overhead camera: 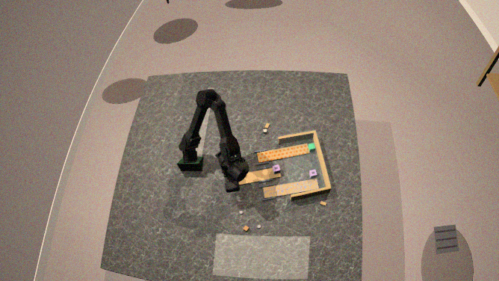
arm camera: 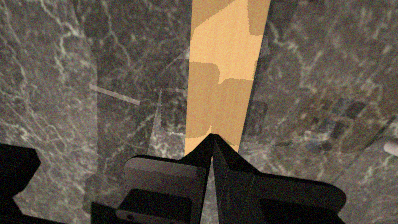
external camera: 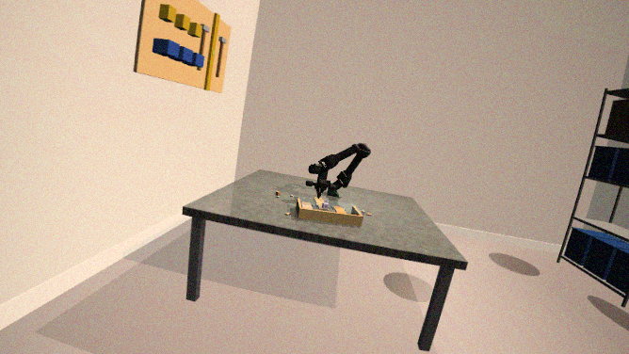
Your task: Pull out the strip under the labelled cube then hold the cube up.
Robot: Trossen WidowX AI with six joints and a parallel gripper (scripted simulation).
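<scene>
Now: the plain strip 10 cm ahead of my gripper tip and 1 cm to the left of it.
</scene>
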